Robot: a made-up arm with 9 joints. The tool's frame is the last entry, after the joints. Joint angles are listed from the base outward.
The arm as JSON. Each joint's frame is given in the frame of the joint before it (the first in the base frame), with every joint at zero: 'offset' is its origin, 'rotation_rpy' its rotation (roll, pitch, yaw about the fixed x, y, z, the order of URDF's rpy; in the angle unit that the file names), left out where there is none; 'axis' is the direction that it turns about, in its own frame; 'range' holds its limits. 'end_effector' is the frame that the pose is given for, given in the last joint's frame.
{
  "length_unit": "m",
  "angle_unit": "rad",
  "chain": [
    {
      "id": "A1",
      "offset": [
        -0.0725,
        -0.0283,
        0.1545
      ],
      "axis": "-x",
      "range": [
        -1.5,
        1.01
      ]
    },
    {
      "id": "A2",
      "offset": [
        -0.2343,
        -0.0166,
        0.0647
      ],
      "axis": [
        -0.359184,
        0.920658,
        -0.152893
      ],
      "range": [
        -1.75,
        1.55
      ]
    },
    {
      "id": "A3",
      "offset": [
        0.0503,
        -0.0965,
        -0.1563
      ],
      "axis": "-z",
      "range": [
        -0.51,
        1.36
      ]
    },
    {
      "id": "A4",
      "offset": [
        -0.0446,
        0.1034,
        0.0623
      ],
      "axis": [
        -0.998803,
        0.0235,
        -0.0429
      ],
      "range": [
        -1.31,
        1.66
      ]
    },
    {
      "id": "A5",
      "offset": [
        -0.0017,
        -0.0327,
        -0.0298
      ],
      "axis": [
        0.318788,
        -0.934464,
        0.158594
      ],
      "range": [
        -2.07,
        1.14
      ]
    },
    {
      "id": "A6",
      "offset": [
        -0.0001,
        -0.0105,
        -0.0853
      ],
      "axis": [
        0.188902,
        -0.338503,
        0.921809
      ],
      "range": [
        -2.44,
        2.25
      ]
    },
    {
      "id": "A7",
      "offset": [
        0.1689,
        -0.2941,
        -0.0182
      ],
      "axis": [
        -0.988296,
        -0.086,
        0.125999
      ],
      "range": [
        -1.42,
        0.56
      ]
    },
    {
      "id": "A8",
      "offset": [
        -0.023,
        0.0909,
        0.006
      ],
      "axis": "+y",
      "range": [
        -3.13,
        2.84
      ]
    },
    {
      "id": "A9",
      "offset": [
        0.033,
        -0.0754,
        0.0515
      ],
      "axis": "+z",
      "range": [
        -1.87,
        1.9
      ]
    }
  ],
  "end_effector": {
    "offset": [
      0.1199,
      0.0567,
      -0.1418
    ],
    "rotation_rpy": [
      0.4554,
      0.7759,
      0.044
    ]
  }
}
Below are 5 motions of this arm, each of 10 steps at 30 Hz.
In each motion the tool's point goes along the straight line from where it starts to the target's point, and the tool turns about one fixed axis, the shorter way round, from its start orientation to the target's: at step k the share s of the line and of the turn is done. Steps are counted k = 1, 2, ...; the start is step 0. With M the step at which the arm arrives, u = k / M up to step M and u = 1 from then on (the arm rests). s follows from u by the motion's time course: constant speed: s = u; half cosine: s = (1 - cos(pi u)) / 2; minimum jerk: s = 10 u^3 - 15 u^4 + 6 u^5.
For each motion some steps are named. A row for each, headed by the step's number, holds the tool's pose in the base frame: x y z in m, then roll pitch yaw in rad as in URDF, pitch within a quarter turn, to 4 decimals.
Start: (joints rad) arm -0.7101 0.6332 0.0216 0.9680 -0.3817 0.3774 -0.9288 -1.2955 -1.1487
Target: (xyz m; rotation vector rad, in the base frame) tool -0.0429 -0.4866 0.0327 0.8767 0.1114 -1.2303
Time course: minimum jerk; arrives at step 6
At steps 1, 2, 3, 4, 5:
1: -0.0025 -0.4236 -0.0565 0.9649 0.8245 -0.9280
2: -0.0098 -0.4350 -0.0404 0.8973 0.7774 -0.9755
3: -0.0220 -0.4540 -0.0136 0.7979 0.6949 -1.0407
4: -0.0341 -0.4729 0.0133 0.7114 0.6082 -1.0915
5: -0.0414 -0.4843 0.0294 0.6643 0.5546 -1.1163

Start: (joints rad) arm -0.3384 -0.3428 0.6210 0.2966 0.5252 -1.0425 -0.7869 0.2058 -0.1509
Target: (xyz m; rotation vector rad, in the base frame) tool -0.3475 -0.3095 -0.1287 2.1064 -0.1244 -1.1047
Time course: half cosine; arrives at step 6
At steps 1, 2, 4, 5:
1: -0.3035 -0.2987 -0.1470 2.1786 0.6661 -0.4023
2: -0.3121 -0.3008 -0.1434 2.1588 0.6810 -0.4335
4: -0.3357 -0.3066 -0.1336 2.1003 0.7189 -0.5223
5: -0.3443 -0.3087 -0.1300 2.0773 0.7318 -0.5563

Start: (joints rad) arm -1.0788 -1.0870 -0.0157 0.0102 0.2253 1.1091 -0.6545 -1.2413 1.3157
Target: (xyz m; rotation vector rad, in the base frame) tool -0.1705 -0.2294 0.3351 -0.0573 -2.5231 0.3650
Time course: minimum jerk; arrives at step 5
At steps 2, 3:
2: -0.1883 -0.2464 0.3179 -2.8979 -0.5360 3.0303
3: -0.1788 -0.2373 0.3271 -2.8521 -0.5585 3.0132

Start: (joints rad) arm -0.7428 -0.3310 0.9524 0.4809 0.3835 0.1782 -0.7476 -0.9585 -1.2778
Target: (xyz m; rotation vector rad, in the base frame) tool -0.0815 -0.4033 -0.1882 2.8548 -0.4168 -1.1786
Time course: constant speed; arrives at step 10
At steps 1, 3, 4, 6, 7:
1: -0.2186 -0.4395 -0.1808 2.6476 0.9101 -0.8154
3: -0.1881 -0.4314 -0.1824 2.7325 0.8858 -0.7012
4: -0.1729 -0.4274 -0.1833 2.7722 0.8715 -0.6467
6: -0.1424 -0.4194 -0.1849 2.8458 0.8390 -0.5434
7: -0.1272 -0.4154 -0.1857 2.8796 0.8209 -0.4945

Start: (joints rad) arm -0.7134 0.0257 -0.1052 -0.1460 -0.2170 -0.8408 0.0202 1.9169 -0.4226
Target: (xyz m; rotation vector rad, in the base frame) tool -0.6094 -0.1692 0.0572 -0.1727 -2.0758 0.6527
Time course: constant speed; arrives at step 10
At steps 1, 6, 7, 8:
1: -0.5550 -0.1264 -0.1327 -2.7332 -0.3664 2.9247
6: -0.5852 -0.1502 -0.0272 -2.5226 -0.6428 2.7758
7: -0.5913 -0.1549 -0.0061 -2.4690 -0.6941 2.7334
8: -0.5973 -0.1597 0.0150 -2.4101 -0.7434 2.6855

